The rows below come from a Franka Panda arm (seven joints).
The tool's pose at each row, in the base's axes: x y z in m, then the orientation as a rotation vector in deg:
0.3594 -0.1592 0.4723 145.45 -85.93 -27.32
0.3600 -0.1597 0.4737 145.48 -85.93 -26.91
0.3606 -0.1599 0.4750 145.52 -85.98 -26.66
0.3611 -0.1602 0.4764 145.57 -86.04 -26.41
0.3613 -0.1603 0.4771 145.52 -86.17 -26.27
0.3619 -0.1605 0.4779 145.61 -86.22 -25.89
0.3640 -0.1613 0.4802 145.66 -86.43 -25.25
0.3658 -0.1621 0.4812 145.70 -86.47 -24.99
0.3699 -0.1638 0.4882 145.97 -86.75 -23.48
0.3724 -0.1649 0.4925 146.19 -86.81 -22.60
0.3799 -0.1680 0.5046 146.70 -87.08 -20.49
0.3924 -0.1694 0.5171 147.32 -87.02 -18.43
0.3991 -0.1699 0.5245 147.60 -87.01 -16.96
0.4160 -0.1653 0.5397 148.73 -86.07 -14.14
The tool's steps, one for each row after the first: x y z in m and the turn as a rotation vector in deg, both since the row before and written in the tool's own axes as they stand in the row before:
0.0004 0.0002 -0.0015 0.11 0.25 0.02
0.0002 0.0000 -0.0014 0.11 0.13 0.02
0.0002 0.0001 -0.0015 0.12 0.13 0.03
0.0000 0.0001 -0.0007 0.06 0.07 0.10
0.0003 -0.0002 -0.0010 0.17 0.20 0.01
0.0012 -0.0007 -0.0029 0.28 0.33 0.13
0.0013 -0.0008 -0.0015 0.11 0.14 0.02
0.0021 -0.0007 -0.0080 0.68 0.79 0.12
0.0014 -0.0004 -0.0049 0.39 0.47 -0.01
0.0043 -0.0017 -0.0138 1.01 1.08 0.05
0.0054 -0.0069 -0.0155 0.93 1.09 -0.17
0.0027 -0.0038 -0.0088 0.57 0.81 -0.04
0.0024 -0.0133 -0.0188 1.13 1.60 -0.81

